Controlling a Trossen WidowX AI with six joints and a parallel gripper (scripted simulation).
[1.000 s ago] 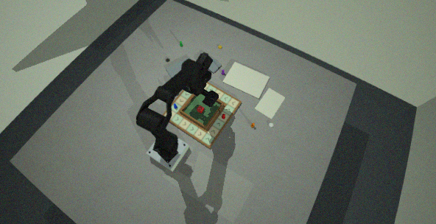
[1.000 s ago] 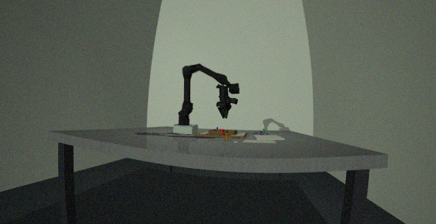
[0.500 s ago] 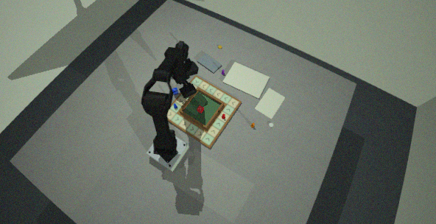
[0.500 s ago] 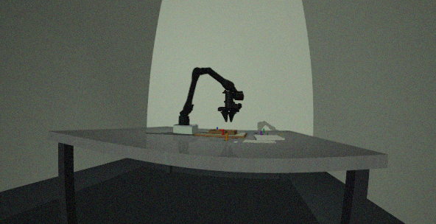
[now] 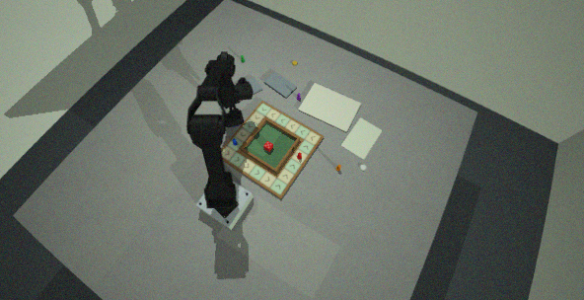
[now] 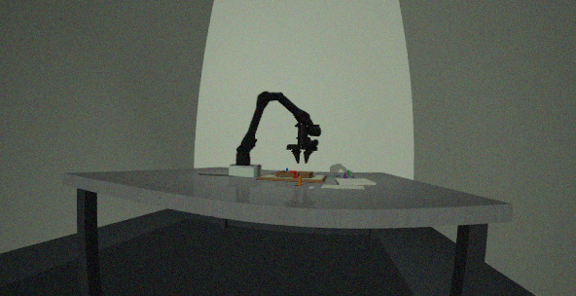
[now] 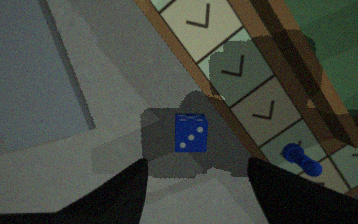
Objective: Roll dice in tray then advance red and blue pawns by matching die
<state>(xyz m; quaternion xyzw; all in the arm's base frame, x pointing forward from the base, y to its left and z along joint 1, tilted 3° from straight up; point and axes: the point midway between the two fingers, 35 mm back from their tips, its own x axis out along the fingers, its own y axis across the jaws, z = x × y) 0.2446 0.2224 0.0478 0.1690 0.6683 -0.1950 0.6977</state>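
Now: the red pawn 28 cm to the right of my gripper tip, 6 cm ahead of it and 4 cm below it. From my gripper tip the other things lie so: green tray (17 cm to the right, 6 cm below, 2 cm ahead); blue pawn (7 cm to the right, 6 cm behind, 4 cm below); purple pawn (25 cm ahead, 10 cm to the right, 6 cm below).
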